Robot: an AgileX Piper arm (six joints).
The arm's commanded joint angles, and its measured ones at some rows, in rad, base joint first. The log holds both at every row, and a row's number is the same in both.
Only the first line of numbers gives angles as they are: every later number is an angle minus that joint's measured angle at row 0.
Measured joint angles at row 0:
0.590, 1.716, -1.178, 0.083, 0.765, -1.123
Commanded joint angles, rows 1 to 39:
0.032, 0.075, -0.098, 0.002, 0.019, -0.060
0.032, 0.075, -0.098, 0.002, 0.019, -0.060
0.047, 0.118, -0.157, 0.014, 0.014, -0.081
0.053, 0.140, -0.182, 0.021, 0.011, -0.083
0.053, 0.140, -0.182, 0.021, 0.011, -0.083
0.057, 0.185, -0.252, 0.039, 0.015, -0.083
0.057, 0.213, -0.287, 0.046, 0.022, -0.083
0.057, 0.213, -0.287, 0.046, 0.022, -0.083
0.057, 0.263, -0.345, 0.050, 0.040, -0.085
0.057, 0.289, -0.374, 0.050, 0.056, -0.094
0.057, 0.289, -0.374, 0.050, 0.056, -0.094
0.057, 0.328, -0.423, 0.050, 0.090, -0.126
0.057, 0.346, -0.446, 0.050, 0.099, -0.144
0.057, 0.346, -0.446, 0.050, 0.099, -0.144
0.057, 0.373, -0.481, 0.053, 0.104, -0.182
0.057, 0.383, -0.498, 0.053, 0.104, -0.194
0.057, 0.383, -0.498, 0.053, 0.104, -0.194
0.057, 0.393, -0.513, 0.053, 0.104, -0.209
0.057, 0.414, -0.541, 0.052, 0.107, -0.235
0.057, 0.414, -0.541, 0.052, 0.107, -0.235
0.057, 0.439, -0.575, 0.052, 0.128, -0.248
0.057, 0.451, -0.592, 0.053, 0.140, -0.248
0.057, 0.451, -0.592, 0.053, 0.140, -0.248
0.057, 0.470, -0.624, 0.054, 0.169, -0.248
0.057, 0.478, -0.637, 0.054, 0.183, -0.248
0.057, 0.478, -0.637, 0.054, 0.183, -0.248
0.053, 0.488, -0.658, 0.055, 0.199, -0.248
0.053, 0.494, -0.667, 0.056, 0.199, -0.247
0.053, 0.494, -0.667, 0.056, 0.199, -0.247
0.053, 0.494, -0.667, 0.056, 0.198, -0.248
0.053, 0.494, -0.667, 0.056, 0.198, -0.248
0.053, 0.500, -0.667, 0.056, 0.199, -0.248
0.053, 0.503, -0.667, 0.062, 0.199, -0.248
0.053, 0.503, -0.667, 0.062, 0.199, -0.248
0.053, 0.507, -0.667, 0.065, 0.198, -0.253
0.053, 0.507, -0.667, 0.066, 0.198, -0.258
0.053, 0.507, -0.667, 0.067, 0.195, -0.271
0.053, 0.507, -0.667, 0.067, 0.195, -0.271
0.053, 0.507, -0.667, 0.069, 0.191, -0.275
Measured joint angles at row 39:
0.054, 0.505, -0.662, 0.051, 0.186, -0.250
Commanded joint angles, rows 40 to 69:
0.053, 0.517, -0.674, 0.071, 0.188, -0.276
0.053, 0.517, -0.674, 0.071, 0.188, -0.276
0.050, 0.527, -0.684, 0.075, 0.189, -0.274
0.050, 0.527, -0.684, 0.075, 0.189, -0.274
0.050, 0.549, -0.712, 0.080, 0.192, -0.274
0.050, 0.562, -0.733, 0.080, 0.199, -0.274
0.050, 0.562, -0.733, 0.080, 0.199, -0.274
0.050, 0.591, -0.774, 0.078, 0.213, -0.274
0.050, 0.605, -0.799, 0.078, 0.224, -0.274
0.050, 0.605, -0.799, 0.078, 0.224, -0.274
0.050, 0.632, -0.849, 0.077, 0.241, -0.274
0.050, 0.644, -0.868, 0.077, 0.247, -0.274
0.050, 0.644, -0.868, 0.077, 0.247, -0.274
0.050, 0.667, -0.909, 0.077, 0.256, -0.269
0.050, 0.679, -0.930, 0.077, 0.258, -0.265
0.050, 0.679, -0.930, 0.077, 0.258, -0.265
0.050, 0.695, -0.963, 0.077, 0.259, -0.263
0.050, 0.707, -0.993, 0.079, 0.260, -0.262
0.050, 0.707, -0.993, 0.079, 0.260, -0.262
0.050, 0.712, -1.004, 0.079, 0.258, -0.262
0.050, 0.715, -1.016, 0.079, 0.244, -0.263
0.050, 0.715, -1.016, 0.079, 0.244, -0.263
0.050, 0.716, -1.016, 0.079, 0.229, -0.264
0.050, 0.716, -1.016, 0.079, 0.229, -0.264
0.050, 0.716, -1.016, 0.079, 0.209, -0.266
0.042, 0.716, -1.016, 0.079, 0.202, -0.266
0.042, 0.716, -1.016, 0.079, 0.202, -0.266
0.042, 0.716, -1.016, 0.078, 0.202, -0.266
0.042, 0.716, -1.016, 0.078, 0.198, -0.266
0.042, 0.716, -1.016, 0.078, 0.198, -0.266
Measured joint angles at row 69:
0.049, 0.706, -1.011, 0.067, 0.206, -0.266
